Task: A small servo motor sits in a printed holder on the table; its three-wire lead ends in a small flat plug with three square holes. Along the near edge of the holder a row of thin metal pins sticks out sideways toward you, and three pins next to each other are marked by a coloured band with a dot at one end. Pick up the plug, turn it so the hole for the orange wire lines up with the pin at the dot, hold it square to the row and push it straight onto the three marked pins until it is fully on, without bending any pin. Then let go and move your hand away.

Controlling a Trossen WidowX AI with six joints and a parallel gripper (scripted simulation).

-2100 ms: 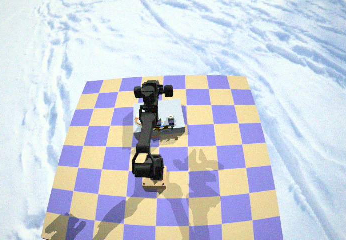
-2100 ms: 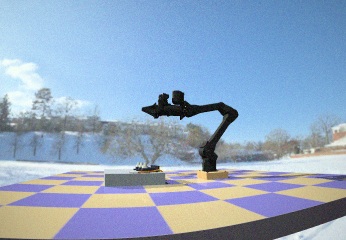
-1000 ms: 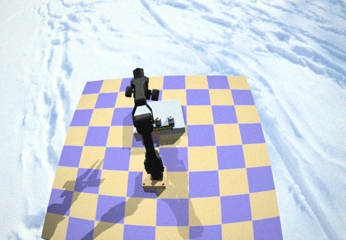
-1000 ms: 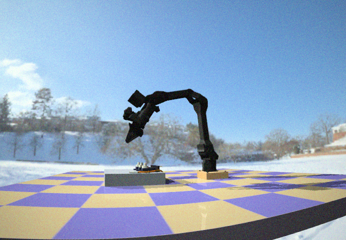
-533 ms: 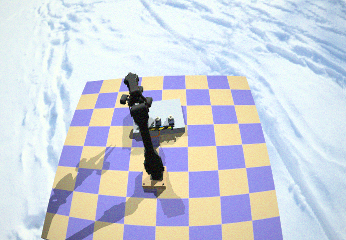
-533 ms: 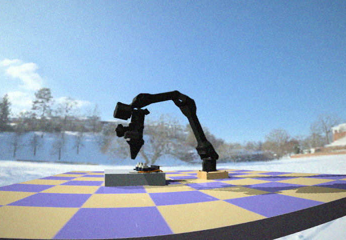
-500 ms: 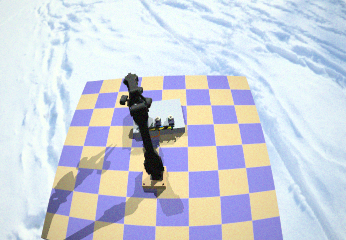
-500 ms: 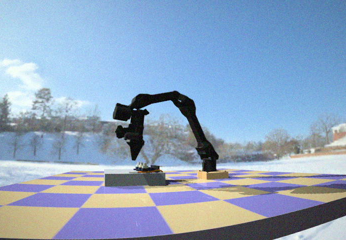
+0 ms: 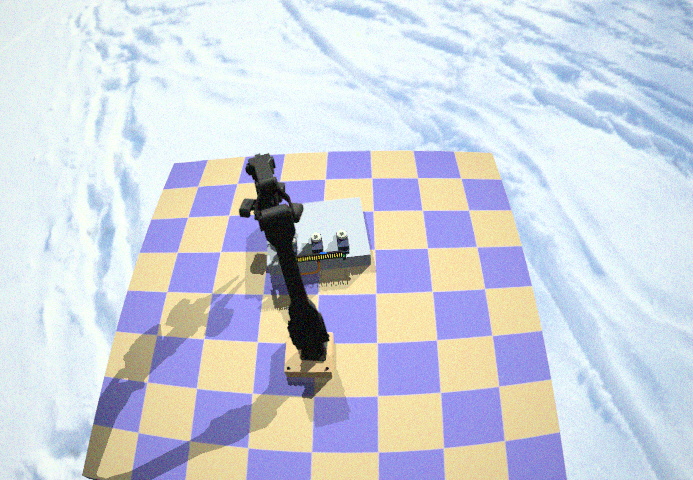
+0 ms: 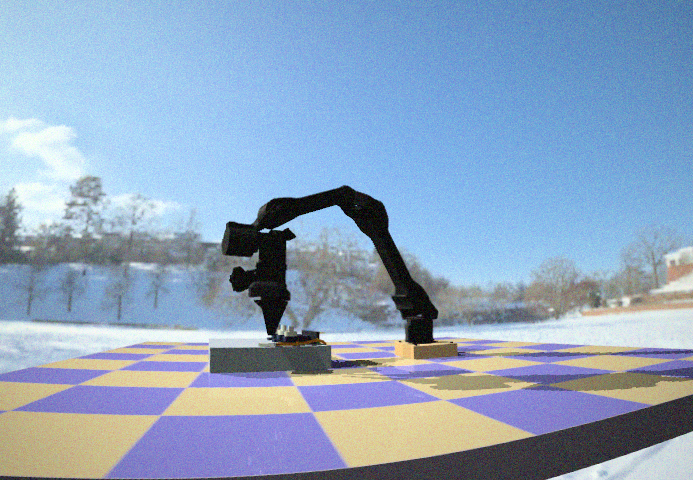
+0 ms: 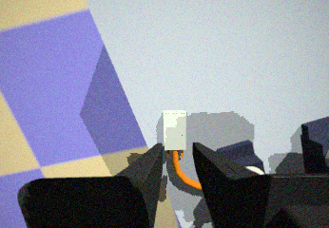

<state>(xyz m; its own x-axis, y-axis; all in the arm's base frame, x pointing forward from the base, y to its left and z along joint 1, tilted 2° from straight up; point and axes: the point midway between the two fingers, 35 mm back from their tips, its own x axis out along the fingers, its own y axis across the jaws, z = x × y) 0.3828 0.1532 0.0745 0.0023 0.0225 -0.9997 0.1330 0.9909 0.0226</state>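
The blue band is 16 cm to the right of my gripper tip and 9 cm behind it. Round my gripper tip: green board strip (14 cm to the right, 9 cm behind, 2 cm below); grey printed holder (11 cm to the right, 6 cm ahead, 5 cm below).
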